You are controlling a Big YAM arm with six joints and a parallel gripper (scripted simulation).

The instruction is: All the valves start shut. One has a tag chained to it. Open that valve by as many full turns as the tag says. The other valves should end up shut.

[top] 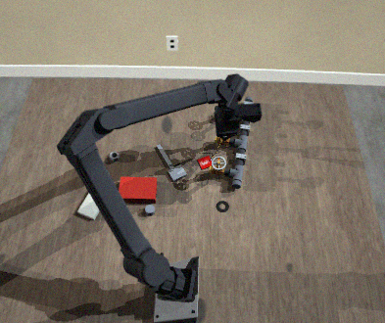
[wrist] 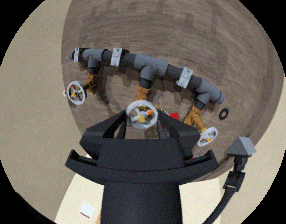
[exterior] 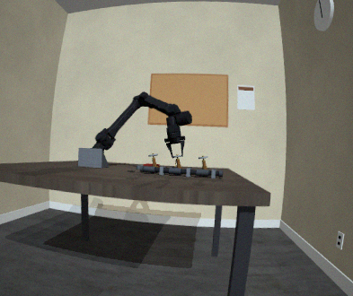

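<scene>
Now: hand 70 mm past the red tag, 40 mm to the right of it and 90 mm above it. The rest, counted from my hand: grey hammer-like tool: 110 mm behind, 170 mm to the left, 90 mm below; then small grey cylinder: 290 mm behind, 200 mm to the left, 80 mm below; then red block: 230 mm behind, 260 mm to the left, 80 mm below.
</scene>
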